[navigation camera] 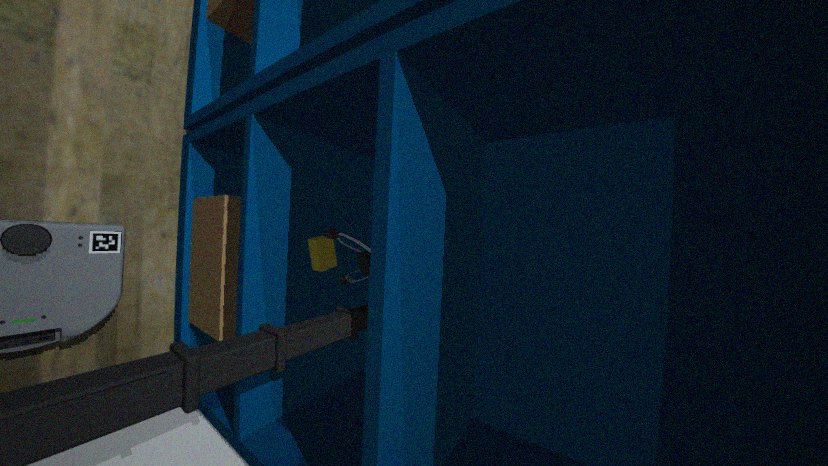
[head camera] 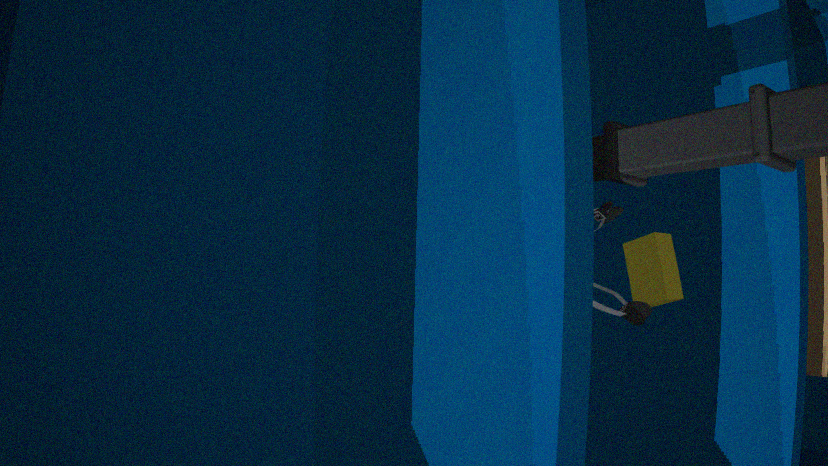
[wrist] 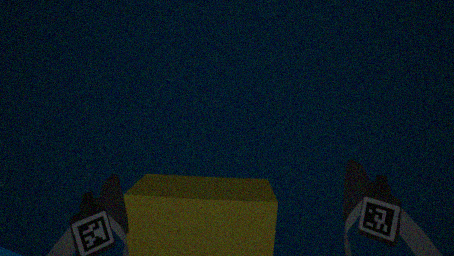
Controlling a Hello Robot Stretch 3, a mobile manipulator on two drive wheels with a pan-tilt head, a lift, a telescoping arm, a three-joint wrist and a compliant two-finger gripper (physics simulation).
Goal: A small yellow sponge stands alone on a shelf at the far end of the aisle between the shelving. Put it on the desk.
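Where they show: gripper, fingertip midpoint: (navigation camera: 332, 256) (head camera: 632, 262) (wrist: 233, 189); robot's base, origin of the base link: (navigation camera: 28, 237).
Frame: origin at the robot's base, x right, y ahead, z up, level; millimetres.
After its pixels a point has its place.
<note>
The yellow sponge (head camera: 643, 269) {x 555, y -10, z 579 mm} (navigation camera: 321, 253) {x 530, y -8, z 579 mm} (wrist: 200, 227) {x 564, y -6, z 579 mm} is a small block in a dark blue shelf bay. My gripper (head camera: 624, 262) {x 589, y -22, z 560 mm} (navigation camera: 338, 257) {x 589, y -22, z 560 mm} (wrist: 233, 189) {x 589, y -22, z 560 mm} is open at the sponge, with its fingers apart. In the wrist view the sponge lies between the two fingers' lines, close to the left finger, with a wider gap to the right finger. Whether the left finger touches it I cannot tell. In the head view one fingertip overlaps the sponge's lower corner. The upper shelf board hides part of the gripper in the head and navigation views. The desk does not show.
The blue upper shelf board (head camera: 492, 231) {x 411, y -34, z 991 mm} (navigation camera: 408, 260) {x 392, y 17, z 991 mm} runs close beside the gripper. My telescoping arm (head camera: 689, 141) {x 275, y -101, z 908 mm} (navigation camera: 231, 358) {x 153, y -93, z 910 mm} reaches into the bay past the lower board (head camera: 747, 260) {x 406, y -23, z 534 mm} (navigation camera: 263, 289) {x 383, y -105, z 534 mm}. A brown box (navigation camera: 208, 260) {x 350, y -53, z 246 mm} is in the bay below. My base (navigation camera: 57, 272) {x 49, y -78, z 160 mm} stands on the wooden floor (navigation camera: 144, 173) {x 229, y 225, z 0 mm}.
</note>
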